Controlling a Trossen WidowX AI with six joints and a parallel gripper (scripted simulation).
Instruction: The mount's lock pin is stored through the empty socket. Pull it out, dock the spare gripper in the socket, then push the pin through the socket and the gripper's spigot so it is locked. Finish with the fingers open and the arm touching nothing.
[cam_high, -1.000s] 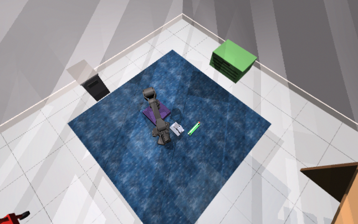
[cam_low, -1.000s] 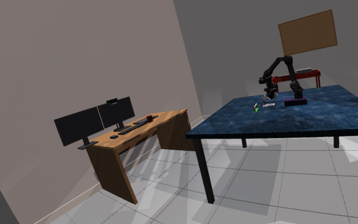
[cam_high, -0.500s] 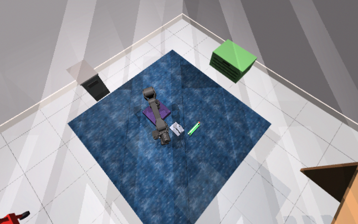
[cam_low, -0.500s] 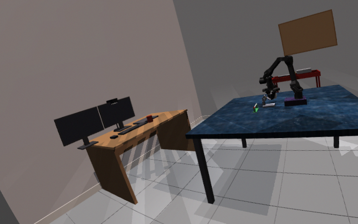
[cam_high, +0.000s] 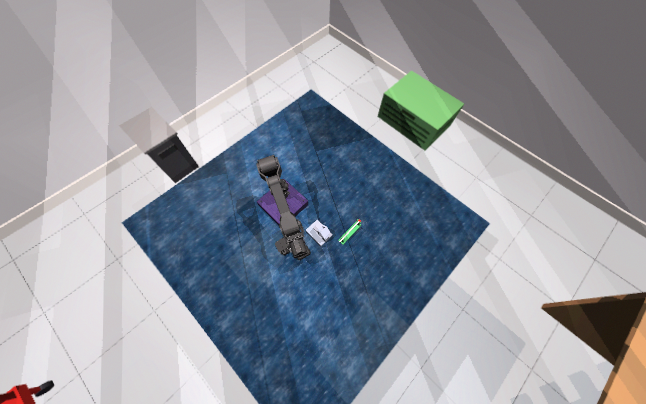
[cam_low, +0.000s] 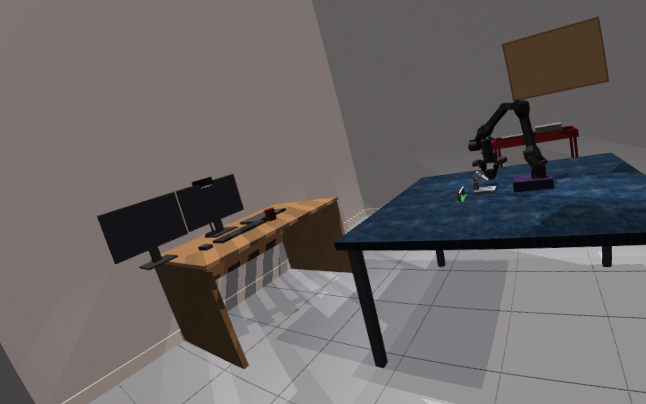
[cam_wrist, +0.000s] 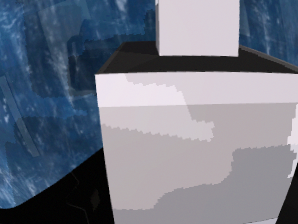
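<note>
Right now my gripper tip is 2 cm below the spare gripper and 1 cm to the left of it. From my gripper tip the other things lie so: mount (13 cm to the left, 5 cm ahead); then green rest (23 cm to the left, 15 cm ahead, 3 cm below).
</note>
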